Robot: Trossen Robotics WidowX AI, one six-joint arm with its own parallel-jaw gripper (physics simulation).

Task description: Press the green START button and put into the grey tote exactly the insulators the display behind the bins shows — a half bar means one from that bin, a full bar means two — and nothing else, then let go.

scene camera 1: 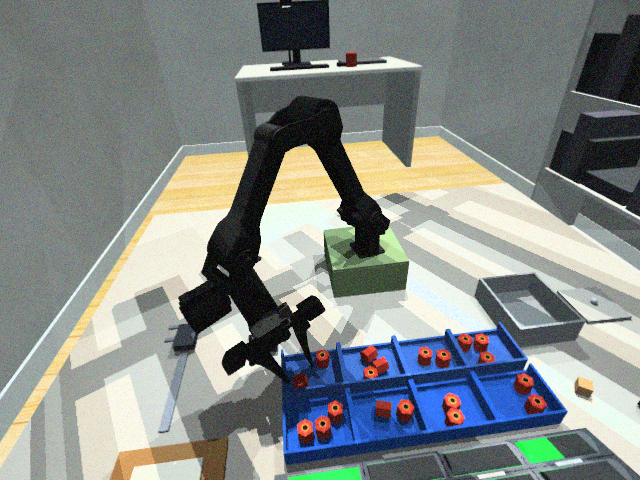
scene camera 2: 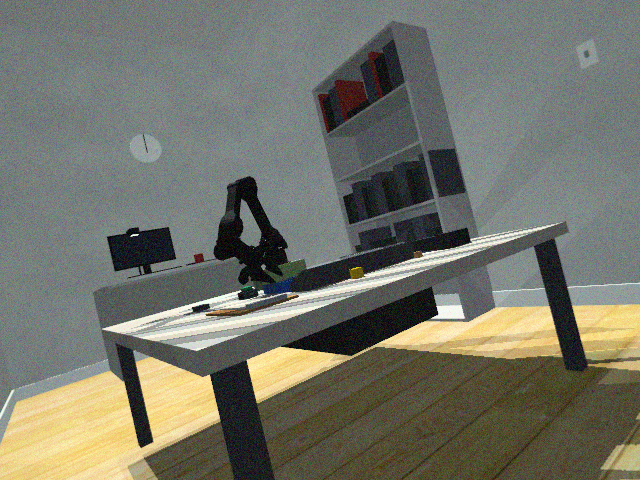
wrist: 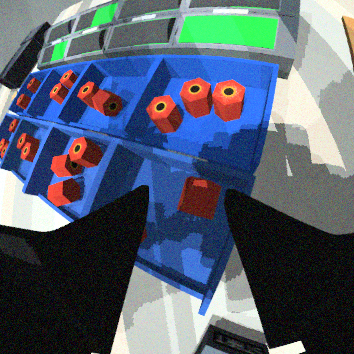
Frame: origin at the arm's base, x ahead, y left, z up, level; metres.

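Where they show: gripper, between the fingertips: [scene camera 1: 301, 374] [scene camera 2: 278, 279] [wrist: 187, 194]; arm's base, origin of its link: [scene camera 1: 367, 248] [scene camera 2: 280, 264].
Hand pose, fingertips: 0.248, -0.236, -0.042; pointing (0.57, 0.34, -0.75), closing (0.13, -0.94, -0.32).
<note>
Things, the pixels of their top centre, and the offset from my fingertips, as dx, dy, dz. "spot": a spot on its surface instead.
- red insulator, centre of its top: [wrist: 195, 195] [scene camera 1: 300, 379] +0.001, -0.003, -0.012
- display, a spot on its surface: [wrist: 286, 57] spot: +0.131, -0.069, -0.016
- full green bar, centre of its top: [wrist: 225, 15] +0.169, -0.014, +0.005
- grey tote, centre of its top: [scene camera 1: 528, 297] [scene camera 2: 361, 252] -0.003, +0.485, +0.013
- green START button, centre of its top: [scene camera 2: 246, 286] -0.131, -0.042, -0.001
- flat plate with a knob, a spot on its surface: [scene camera 1: 615, 311] spot: +0.059, +0.670, -0.034
- yellow block, centre of its top: [scene camera 2: 355, 268] +0.308, +0.027, -0.014
- caliper, centre of its top: [scene camera 1: 169, 364] [scene camera 2: 203, 306] -0.120, -0.224, -0.022
- wooden frame, a spot on its surface: [scene camera 1: 214, 459] spot: +0.071, -0.157, -0.035
My gripper [scene camera 1: 299, 373] [wrist: 187, 194] is half open and empty, its fingertips at the near-arm corner bin of the blue bins [scene camera 1: 372, 445] [wrist: 267, 120]. A red insulator [scene camera 1: 300, 381] [wrist: 200, 198] lies on its side between and beyond the fingertips in the wrist view. Another insulator [scene camera 1: 322, 358] [wrist: 143, 235] stands in that bin, mostly hidden by a finger in the wrist view. The display [wrist: 286, 57] shows a full green bar [wrist: 228, 31] and half bars [wrist: 104, 15] [wrist: 59, 50]; its top is cropped. The grey tote [scene camera 1: 550, 333] looks empty. The green START button [scene camera 2: 247, 290] stands beside the bins.
A flat plate with a knob [scene camera 1: 615, 311] lies by the tote. A tan cube [scene camera 1: 584, 386] [scene camera 2: 417, 254] and a yellow block [scene camera 2: 356, 272] lie on the table. A caliper [scene camera 1: 175, 387] and a wooden frame [scene camera 1: 214, 459] lie left of the bins. The arm stands on a green block [scene camera 1: 369, 279].
</note>
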